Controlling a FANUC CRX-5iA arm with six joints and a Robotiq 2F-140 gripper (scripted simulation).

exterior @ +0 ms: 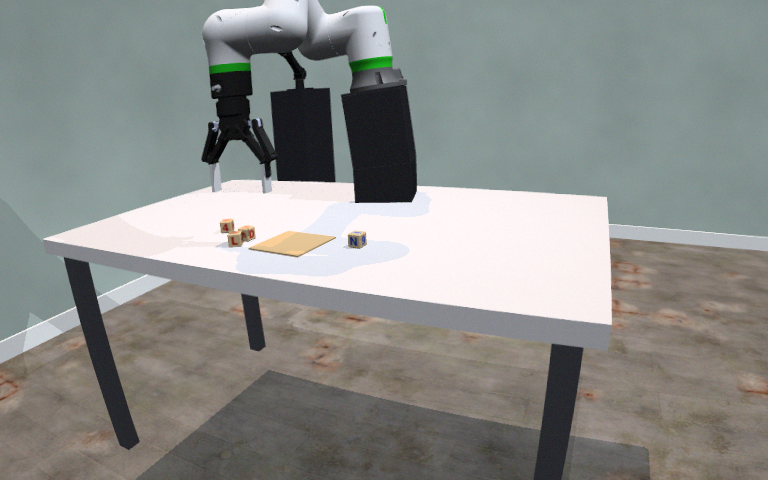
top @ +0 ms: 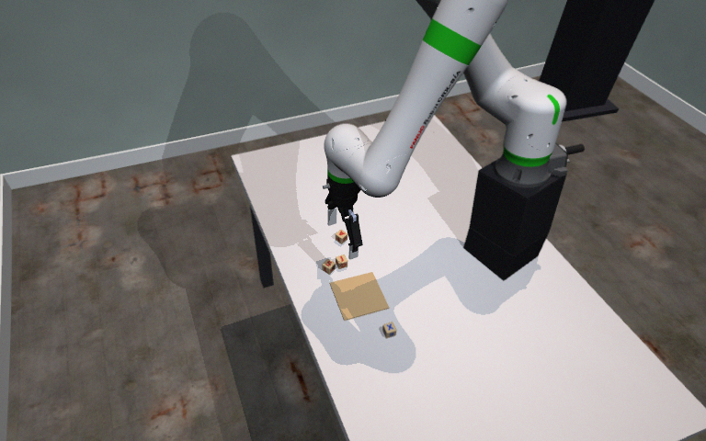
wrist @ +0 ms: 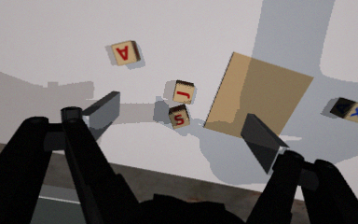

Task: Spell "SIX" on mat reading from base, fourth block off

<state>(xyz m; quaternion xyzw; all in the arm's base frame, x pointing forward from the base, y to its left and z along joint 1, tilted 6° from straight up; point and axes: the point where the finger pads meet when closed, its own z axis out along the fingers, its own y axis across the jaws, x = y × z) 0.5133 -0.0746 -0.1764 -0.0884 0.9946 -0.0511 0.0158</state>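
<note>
My gripper is now 110 mm above the block, 100 mm to the left of it and 30 mm past it. The rest, counted from my hand: tan mat (130 mm to the left, 120 mm below, 20 mm behind).
</note>
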